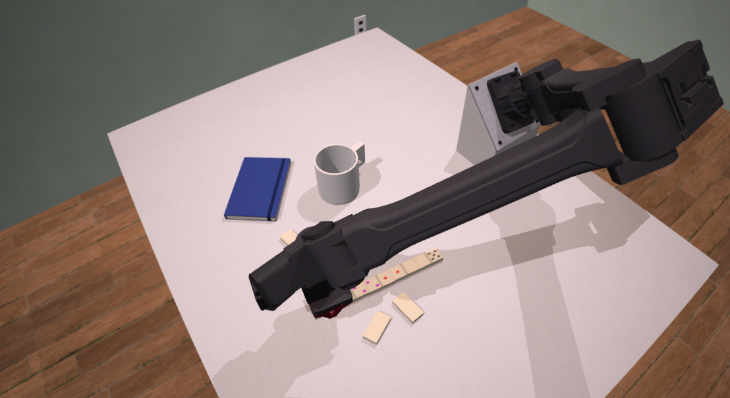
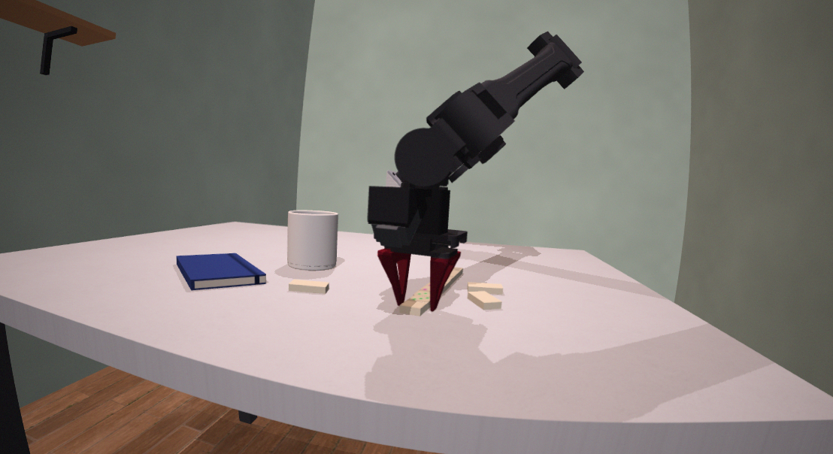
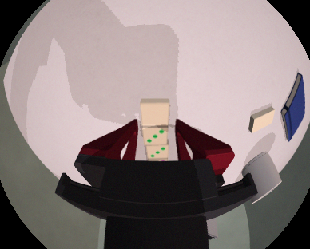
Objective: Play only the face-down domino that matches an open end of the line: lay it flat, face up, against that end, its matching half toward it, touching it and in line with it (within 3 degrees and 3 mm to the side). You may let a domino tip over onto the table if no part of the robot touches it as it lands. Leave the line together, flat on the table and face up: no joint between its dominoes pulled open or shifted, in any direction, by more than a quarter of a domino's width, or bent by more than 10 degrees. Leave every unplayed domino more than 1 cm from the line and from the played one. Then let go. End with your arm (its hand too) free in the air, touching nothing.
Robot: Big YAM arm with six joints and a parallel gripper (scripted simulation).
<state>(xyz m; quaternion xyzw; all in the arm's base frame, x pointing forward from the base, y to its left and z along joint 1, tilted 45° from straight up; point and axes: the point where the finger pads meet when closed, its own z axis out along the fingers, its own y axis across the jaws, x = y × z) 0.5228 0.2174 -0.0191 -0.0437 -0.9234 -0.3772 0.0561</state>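
The domino is right at my hand. From my hand the other things lie so: white mug 230 mm to the right, 160 mm behind, 30 mm above; then blue notebook 330 mm to the right.
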